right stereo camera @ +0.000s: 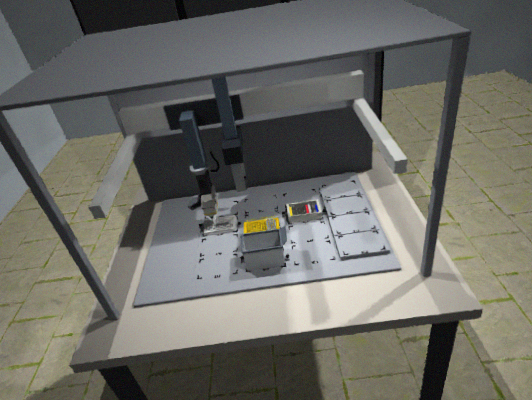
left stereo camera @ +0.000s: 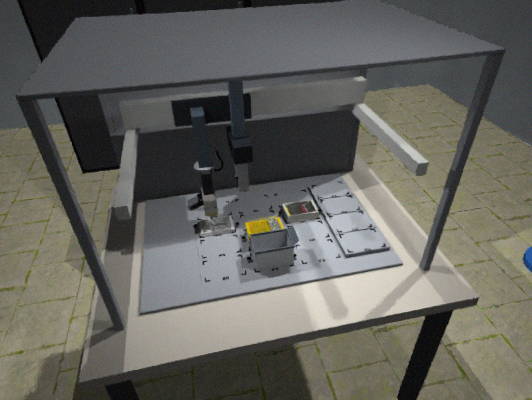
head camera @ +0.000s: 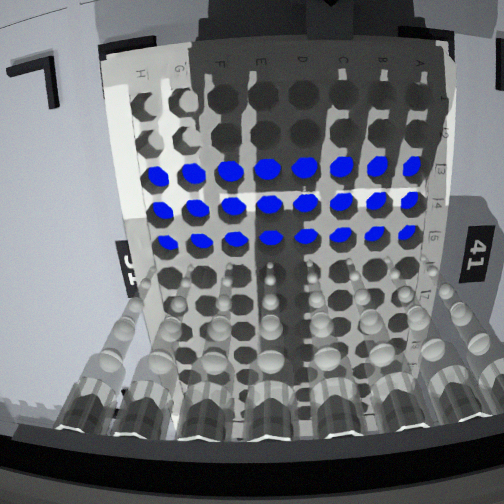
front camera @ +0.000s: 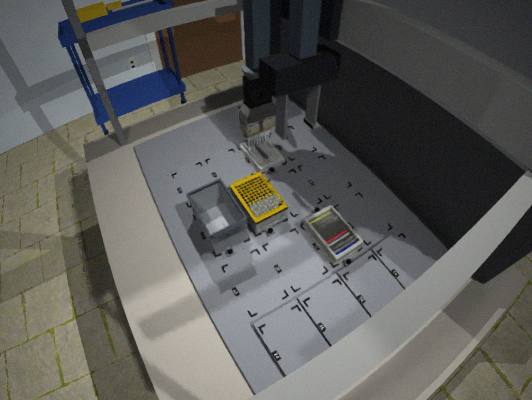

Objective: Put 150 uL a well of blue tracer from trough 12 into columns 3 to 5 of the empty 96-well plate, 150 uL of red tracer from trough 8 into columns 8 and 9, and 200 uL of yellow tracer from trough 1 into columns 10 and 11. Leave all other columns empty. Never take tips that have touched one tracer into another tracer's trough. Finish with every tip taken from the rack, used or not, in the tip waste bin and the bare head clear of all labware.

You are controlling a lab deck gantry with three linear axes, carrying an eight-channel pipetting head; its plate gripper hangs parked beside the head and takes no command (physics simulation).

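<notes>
The 96-well plate [front camera: 272,165] [head camera: 117,125] shows blue liquid in all eight wells of columns 3, 4 and 5. Columns 1 and 2 look empty; farther columns are partly hidden by the tips. The pipetting head [front camera: 257,120] carries eight clear tips [head camera: 270,325], their ends over the plate around column 6; no colour shows in them. The yellow tip rack [front camera: 270,213] has tips at its front end and bare holes elsewhere. The trough holder [front camera: 320,245] [right stereo camera: 305,217] shows yellow, red and blue strips. The grey waste bin [front camera: 230,241] stands beside the rack. The parked gripper [front camera: 296,130] has its fingers apart, empty.
The bin [left stereo camera: 270,257] stands in front of the rack in the stereo views. Frame posts [left stereo camera: 452,185] rise at the bench corners. A blue cart [front camera: 135,95] stands beyond the bench. Slot tracks line the deck near the trough holder.
</notes>
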